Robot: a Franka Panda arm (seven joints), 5 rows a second.
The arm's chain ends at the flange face. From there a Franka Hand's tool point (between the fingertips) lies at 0.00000 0.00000 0.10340 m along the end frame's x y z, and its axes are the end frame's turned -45 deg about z.
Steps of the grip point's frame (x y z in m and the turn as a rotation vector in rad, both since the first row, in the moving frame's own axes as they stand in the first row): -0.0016 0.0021 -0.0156 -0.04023 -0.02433 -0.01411; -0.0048 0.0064 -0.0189 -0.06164 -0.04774 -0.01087; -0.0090 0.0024 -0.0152 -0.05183 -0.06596 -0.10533; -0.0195 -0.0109 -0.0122 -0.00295 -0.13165 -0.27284
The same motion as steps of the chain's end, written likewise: -0.0008 -0.0021 -0.0155 -0.04565 0.01124 -0.01411; 0.0001 -0.0001 -0.0186 -0.07734 0.00983 -0.01087; -0.0041 -0.0006 -0.0148 -0.08329 -0.00999 -0.10533; -0.0136 -0.0049 -0.0113 -0.09518 -0.09100 -0.27284
